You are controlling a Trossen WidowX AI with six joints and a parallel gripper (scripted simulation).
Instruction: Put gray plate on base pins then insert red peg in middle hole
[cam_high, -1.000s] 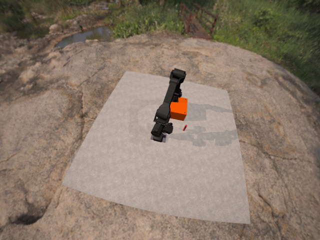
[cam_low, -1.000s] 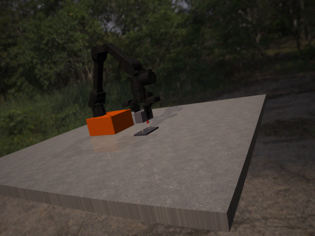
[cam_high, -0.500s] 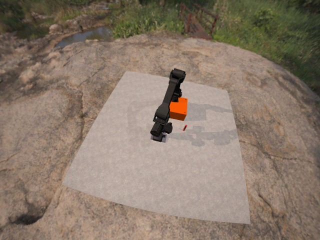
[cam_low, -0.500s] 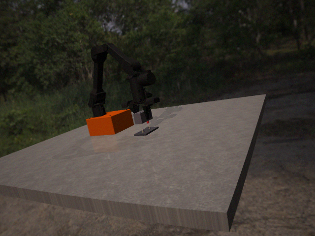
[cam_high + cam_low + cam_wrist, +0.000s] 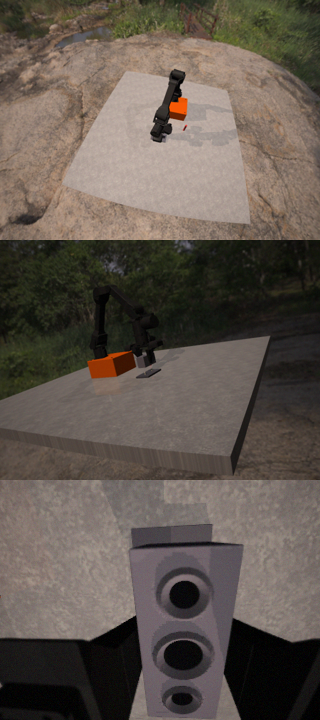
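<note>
My gripper tip is 5 cm above the base. The rest, counted from my gripper tip: red peg 22 cm to the left, 7 cm behind, 1 cm below; gray plate 3 cm above.
</note>
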